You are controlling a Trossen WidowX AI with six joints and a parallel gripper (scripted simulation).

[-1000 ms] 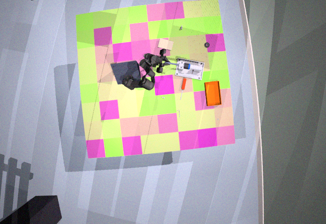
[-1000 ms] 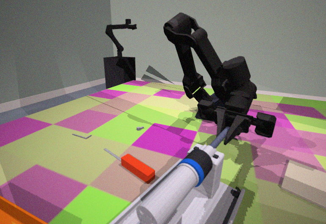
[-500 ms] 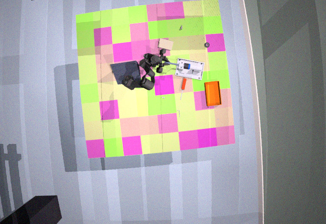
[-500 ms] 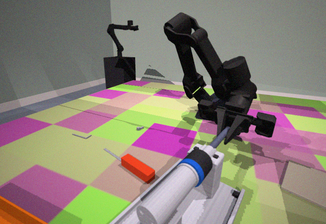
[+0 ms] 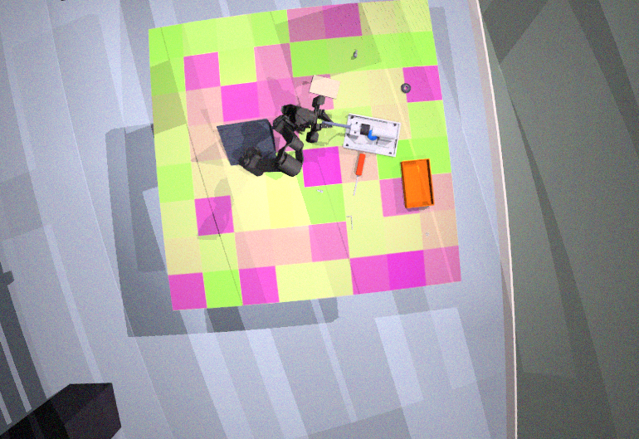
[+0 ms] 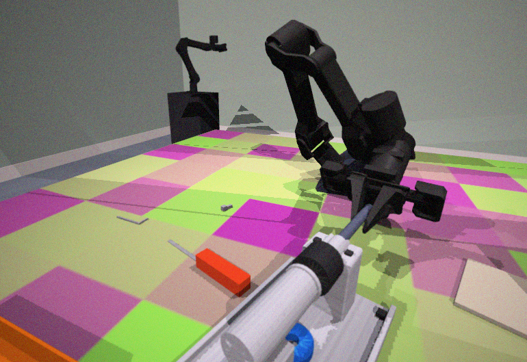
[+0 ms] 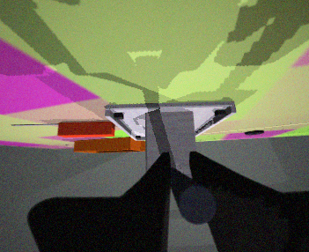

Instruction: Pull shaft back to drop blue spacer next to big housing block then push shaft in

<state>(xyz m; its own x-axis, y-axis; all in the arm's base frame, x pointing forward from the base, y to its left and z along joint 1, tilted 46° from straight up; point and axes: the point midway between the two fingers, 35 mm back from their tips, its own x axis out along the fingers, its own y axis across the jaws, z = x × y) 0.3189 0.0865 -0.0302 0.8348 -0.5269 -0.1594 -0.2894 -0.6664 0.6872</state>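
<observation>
Right now my gripper tip is 5 cm short of the grey-blue shaft, 1 cm to the left of it and 2 cm below it. The rest, counted from my gripper tip: small bolt 8 cm behind, 26 cm to the right, 6 cm below; then beige card 1 cm behind, 19 cm to the left, 6 cm below; then blue spacer 17 cm ahead, 5 cm to the right, 5 cm below.
</observation>
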